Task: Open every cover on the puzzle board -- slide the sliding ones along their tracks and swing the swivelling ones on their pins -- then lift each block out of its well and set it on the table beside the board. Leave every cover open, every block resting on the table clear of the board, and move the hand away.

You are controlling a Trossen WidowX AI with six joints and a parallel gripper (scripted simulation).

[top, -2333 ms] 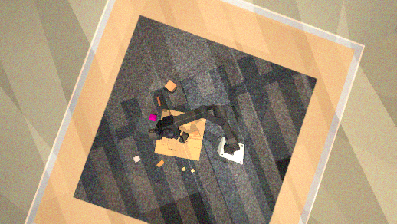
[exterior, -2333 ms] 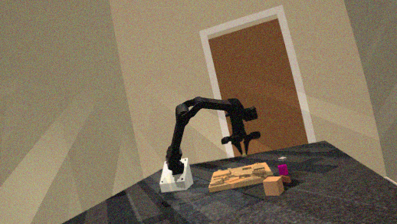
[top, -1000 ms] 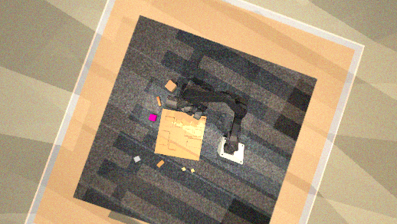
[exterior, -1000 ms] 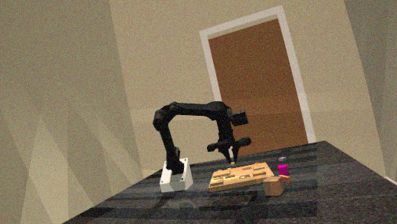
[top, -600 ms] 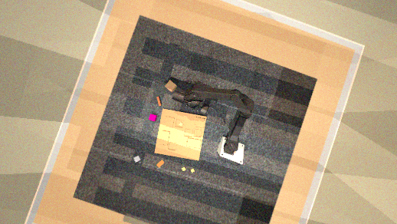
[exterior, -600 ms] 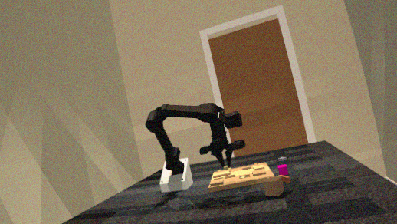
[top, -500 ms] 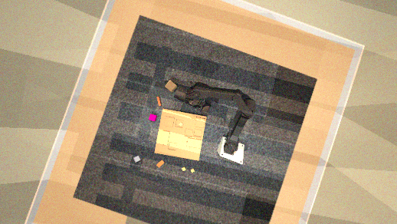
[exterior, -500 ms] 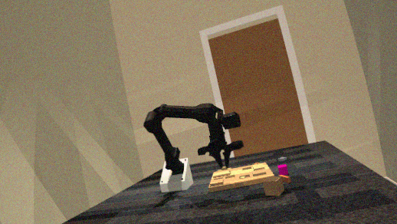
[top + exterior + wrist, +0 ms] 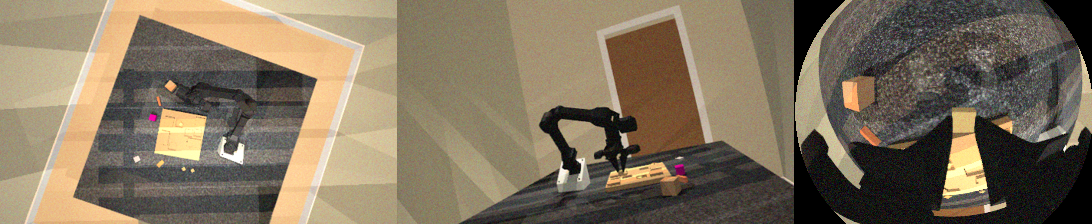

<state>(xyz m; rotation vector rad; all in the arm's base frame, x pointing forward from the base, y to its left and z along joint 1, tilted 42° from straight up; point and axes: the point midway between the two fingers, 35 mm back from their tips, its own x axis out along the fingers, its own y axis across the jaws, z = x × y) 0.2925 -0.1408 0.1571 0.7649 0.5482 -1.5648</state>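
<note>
The tan wooden puzzle board is 210 mm to the left of my gripper tip, 70 mm below it and 30 mm ahead of it. From my gripper tip the other things lie so: tan cube 190 mm ahead, 70 mm below, 50 mm to the right; magenta block 230 mm ahead, 180 mm to the left, 80 mm below; orange block 230 mm ahead, 80 mm below, 70 mm to the left.
</note>
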